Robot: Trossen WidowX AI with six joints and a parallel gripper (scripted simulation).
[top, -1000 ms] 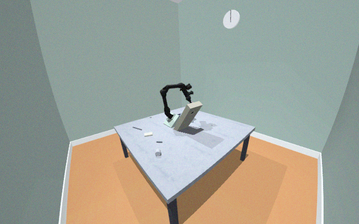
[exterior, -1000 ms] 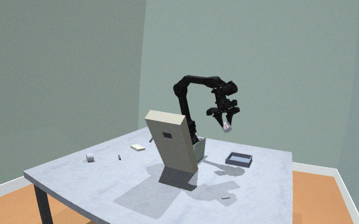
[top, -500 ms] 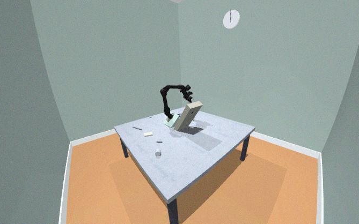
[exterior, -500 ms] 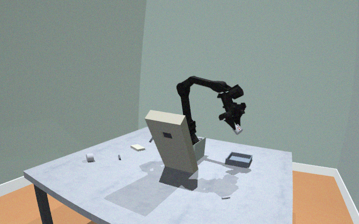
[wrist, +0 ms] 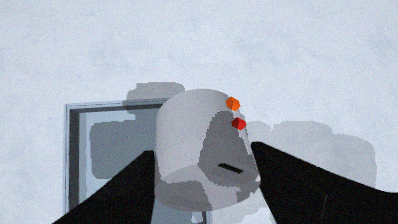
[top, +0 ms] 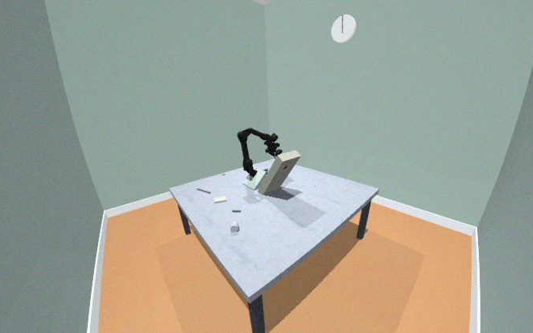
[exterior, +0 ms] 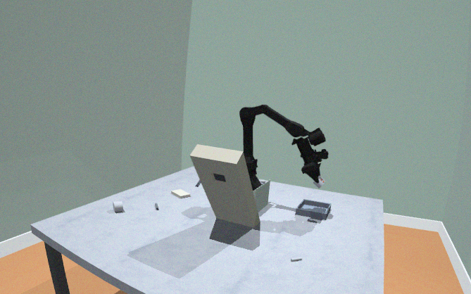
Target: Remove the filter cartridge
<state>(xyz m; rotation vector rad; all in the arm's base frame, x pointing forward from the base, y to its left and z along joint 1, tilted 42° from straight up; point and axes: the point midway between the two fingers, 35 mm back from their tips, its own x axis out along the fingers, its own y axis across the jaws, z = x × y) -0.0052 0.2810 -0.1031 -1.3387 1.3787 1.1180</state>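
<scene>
Now: gripper tip 17 cm above the grey tray, 6 cm past it and 1 cm to the left of it. The rest, counted from my gripper tip: round filter cartridge (right at my gripper tip); beige block (68 cm to the right, 17 cm below, 9 cm ahead); pale peg (44 cm ahead, 17 cm below, 3 cm to the left).
</scene>
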